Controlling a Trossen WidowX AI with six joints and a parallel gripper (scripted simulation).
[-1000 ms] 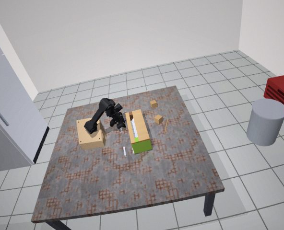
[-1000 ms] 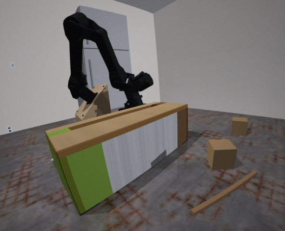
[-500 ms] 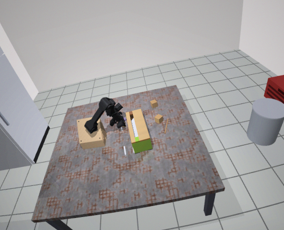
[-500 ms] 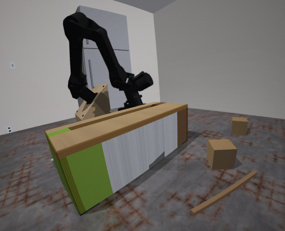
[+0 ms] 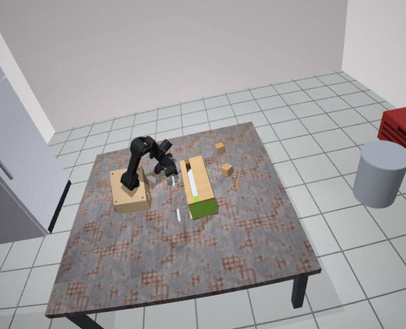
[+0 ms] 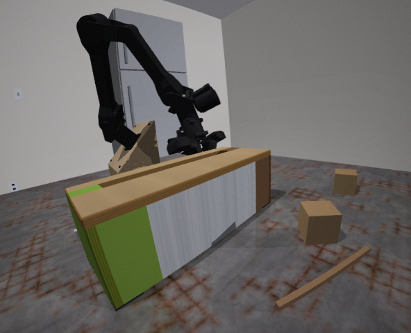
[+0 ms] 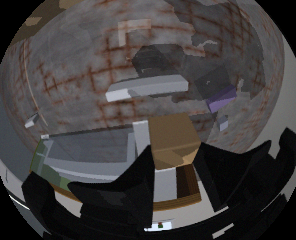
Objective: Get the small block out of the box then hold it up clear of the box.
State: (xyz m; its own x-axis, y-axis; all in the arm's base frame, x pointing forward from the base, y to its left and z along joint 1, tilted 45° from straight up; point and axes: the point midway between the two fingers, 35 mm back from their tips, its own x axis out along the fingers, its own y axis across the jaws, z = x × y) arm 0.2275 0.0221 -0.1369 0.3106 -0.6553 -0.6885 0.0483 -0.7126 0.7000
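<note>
My gripper tip is 10 mm past the purple piece, 100 mm to the right of it and 60 mm above it. From my gripper tip the other things lie so: tan block (10 mm behind, 10 mm above); thin wooden stick (360 mm ahead, 130 mm to the right, 60 mm below); wooden box (70 mm ahead, 160 mm to the right, 10 mm below).
</note>
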